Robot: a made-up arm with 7 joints. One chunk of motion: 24 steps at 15 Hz.
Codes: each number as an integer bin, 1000 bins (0 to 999) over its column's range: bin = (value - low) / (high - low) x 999, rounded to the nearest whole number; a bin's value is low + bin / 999 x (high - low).
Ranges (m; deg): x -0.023..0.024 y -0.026..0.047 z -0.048..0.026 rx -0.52..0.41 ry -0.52..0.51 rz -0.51..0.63
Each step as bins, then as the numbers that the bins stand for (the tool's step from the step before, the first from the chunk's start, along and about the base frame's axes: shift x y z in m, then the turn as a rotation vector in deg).
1 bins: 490 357 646 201 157 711
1 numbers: 0.00005 0.00009 -0.00015 -0.333 -0.358 0.301
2 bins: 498 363 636 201 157 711
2 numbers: 0.00043 0.00053 -0.00089 -0.333 -0.358 0.301
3 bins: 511 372 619 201 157 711
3 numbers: 0.00104 0.00118 -0.00215 -0.333 -0.358 0.301
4 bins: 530 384 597 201 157 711
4 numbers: 0.00193 0.00206 -0.00378 -0.333 -0.358 0.301
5 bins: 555 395 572 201 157 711
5 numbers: 0.00311 0.00286 -0.00563 -0.333 -0.358 0.301
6 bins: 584 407 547 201 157 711
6 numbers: 0.00448 0.00374 -0.00748 -0.333 -0.358 0.301
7 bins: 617 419 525 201 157 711
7 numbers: 0.00603 0.00462 -0.00911 -0.333 -0.358 0.301
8 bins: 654 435 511 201 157 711
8 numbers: 0.00777 0.00579 -0.01015 -0.333 -0.358 0.301
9 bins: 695 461 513 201 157 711
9 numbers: 0.00970 0.00769 -0.01000 -0.333 -0.358 0.301
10 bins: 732 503 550 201 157 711
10 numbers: 0.01144 0.01076 -0.00726 -0.333 -0.358 0.301
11 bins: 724 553 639 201 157 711
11 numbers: 0.01106 0.01441 -0.00067 -0.333 -0.358 0.301
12 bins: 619 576 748 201 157 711
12 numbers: 0.00612 0.01609 0.00741 -0.333 -0.358 0.301
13 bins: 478 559 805 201 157 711
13 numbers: -0.00051 0.01485 0.01163 -0.333 -0.358 0.301
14 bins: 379 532 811 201 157 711
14 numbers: -0.00517 0.01287 0.01207 -0.333 -0.358 0.301
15 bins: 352 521 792 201 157 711
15 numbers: -0.00644 0.01207 0.01067 -0.333 -0.358 0.301
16 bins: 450 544 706 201 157 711
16 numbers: -0.00183 0.01375 0.00430 -0.333 -0.358 0.301
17 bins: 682 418 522 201 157 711
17 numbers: 0.00909 0.00454 -0.00933 -0.333 -0.358 0.301
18 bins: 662 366 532 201 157 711
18 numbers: 0.00815 0.00074 -0.00859 -0.333 -0.358 0.301
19 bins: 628 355 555 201 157 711
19 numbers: 0.00655 -0.00006 -0.00689 -0.333 -0.358 0.301
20 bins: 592 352 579 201 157 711
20 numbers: 0.00485 -0.00028 -0.00511 -0.333 -0.358 0.301
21 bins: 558 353 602 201 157 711
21 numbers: 0.00325 -0.00021 -0.00341 -0.333 -0.358 0.301
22 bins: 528 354 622 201 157 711
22 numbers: 0.00184 -0.00013 -0.00193 -0.333 -0.358 0.301
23 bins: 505 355 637 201 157 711
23 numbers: 0.00076 -0.00006 -0.00081 -0.333 -0.358 0.301
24 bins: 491 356 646 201 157 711
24 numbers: 0.00010 0.00001 -0.00015 -0.333 -0.358 0.301
